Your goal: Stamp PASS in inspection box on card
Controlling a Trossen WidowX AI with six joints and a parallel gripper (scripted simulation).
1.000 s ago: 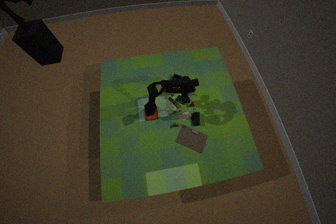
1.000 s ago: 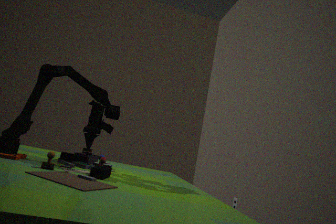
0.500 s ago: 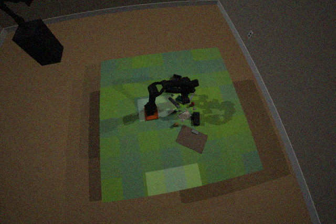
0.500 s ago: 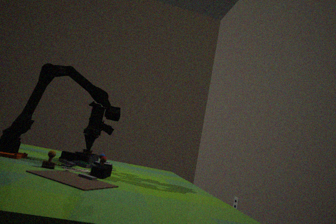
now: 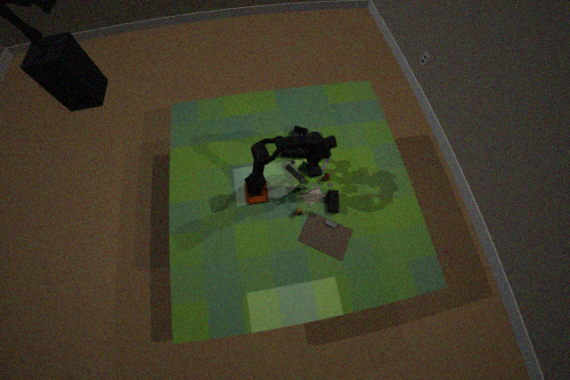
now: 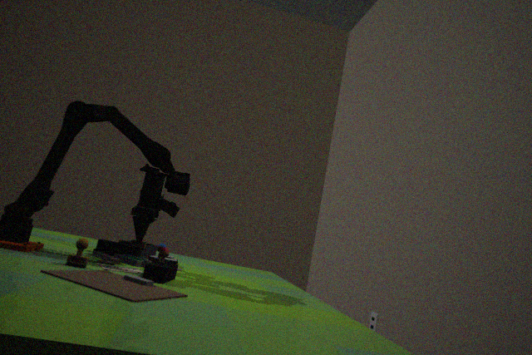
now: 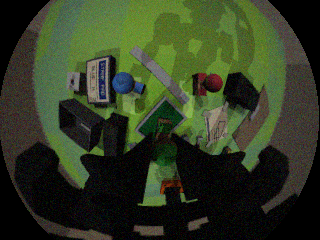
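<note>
My gripper tip is 6 cm short of the blue-knobbed stamp, 5 cm to the right of it and 4 cm above it. Also, from my gripper tip: grey strip: 9 cm ahead, 1 cm to the left, 6 cm below; then dark tray: 2 cm behind, 19 cm to the left, 5 cm below; then red-knobbed stamp: 8 cm ahead, 7 cm to the right, 4 cm below.
</note>
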